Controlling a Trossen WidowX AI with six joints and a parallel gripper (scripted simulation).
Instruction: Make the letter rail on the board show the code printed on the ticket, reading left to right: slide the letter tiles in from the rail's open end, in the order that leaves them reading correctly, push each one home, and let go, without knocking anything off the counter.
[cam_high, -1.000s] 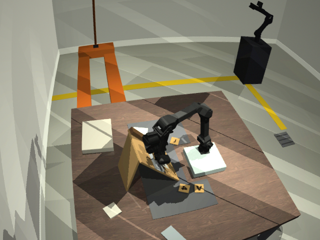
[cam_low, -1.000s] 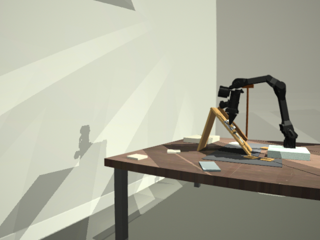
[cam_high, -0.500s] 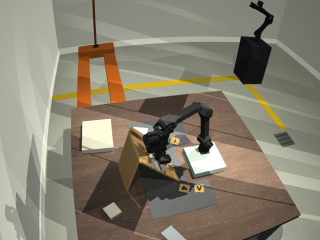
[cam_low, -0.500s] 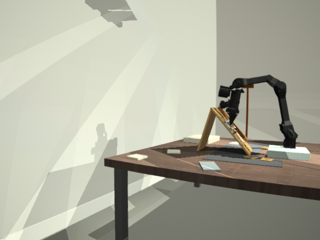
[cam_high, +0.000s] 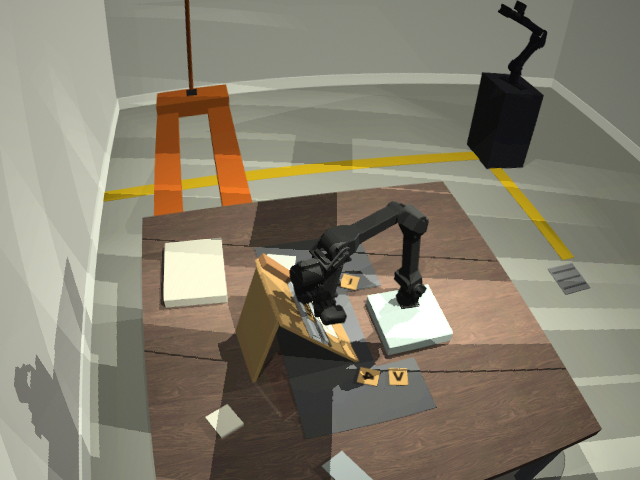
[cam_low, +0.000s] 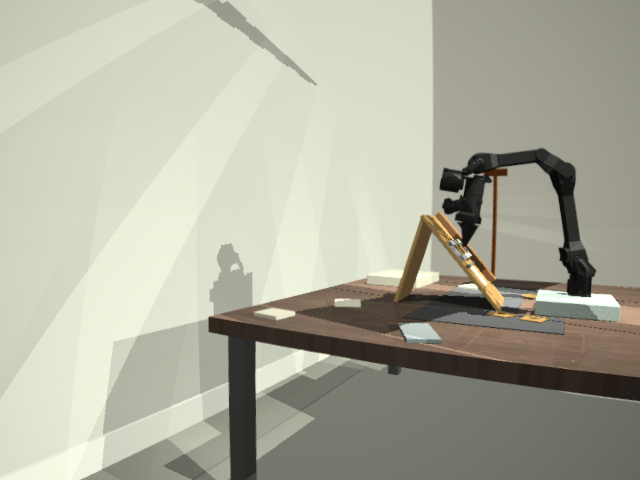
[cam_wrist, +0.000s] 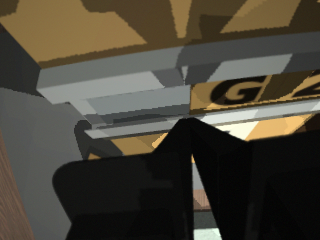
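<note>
My gripper tip is now 9 cm above the white ticket, 4 cm to the left of it and 4 cm past it. The rest, counted from my gripper tip: white card 38 cm to the right, 17 cm below, 4 cm ahead; then grey-blue pad 42 cm to the left, 17 cm below, 1 cm behind; then grey mat 18 cm below, 13 cm behind, 9 cm to the right.
</note>
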